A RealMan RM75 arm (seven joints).
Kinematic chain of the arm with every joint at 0, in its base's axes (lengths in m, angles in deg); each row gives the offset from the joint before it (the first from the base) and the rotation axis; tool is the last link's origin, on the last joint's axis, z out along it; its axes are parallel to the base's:
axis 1: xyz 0 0 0.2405 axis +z
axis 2: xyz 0 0 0 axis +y
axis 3: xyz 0 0 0.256 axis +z
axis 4: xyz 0 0 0 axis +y
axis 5: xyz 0 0 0.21 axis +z
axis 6: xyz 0 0 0 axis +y
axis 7: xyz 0 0 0.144 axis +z
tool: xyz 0 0 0
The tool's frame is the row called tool.
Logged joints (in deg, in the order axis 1, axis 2, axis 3, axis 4, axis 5, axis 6, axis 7), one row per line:
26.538, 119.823, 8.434, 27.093, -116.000, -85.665, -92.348
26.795, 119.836, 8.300, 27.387, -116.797, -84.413, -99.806
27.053, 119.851, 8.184, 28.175, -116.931, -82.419, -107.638
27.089, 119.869, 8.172, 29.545, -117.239, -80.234, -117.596
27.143, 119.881, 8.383, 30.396, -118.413, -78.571, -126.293
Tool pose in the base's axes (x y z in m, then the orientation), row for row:
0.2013, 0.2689, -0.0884, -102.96, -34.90, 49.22
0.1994, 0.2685, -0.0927, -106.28, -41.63, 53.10
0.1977, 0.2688, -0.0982, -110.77, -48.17, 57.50
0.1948, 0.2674, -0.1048, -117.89, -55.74, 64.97
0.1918, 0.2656, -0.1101, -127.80, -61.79, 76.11
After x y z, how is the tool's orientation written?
As angles about the fixed x, y, z axes (roll, pitch, yaw), in degrees.
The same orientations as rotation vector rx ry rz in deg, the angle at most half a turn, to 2 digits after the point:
-78.59, -62.86, 4.46
-75.32, -68.92, -0.49
-72.20, -74.50, -5.94
-67.65, -81.05, -12.34
-62.58, -87.38, -17.45

